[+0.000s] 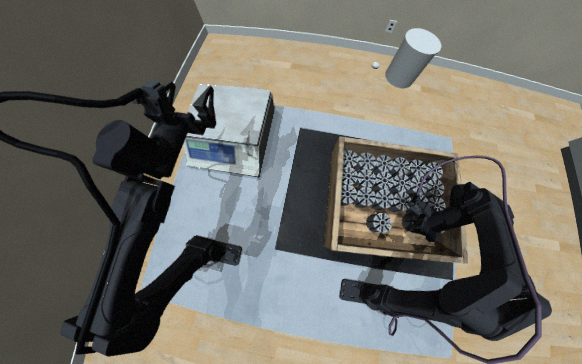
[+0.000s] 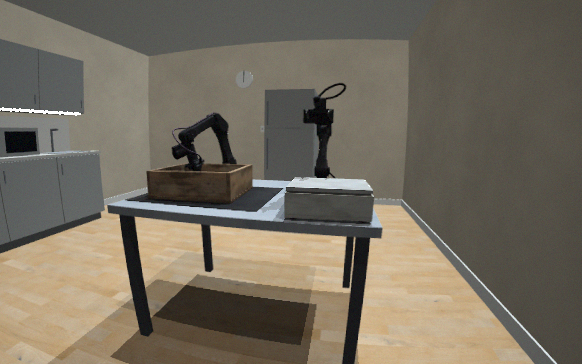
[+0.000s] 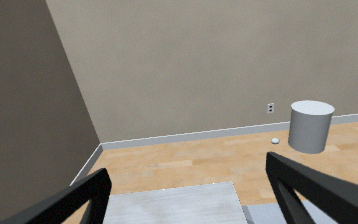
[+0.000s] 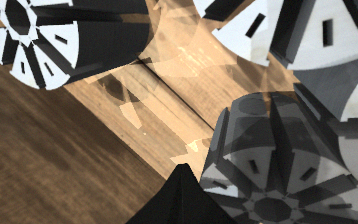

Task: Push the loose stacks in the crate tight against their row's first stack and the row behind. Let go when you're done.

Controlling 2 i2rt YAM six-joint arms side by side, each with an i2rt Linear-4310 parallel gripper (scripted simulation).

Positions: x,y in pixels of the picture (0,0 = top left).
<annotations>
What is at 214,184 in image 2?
A wooden crate.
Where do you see a wooden crate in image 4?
At 110,141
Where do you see a white box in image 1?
243,116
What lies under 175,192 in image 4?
My right gripper.
</annotations>
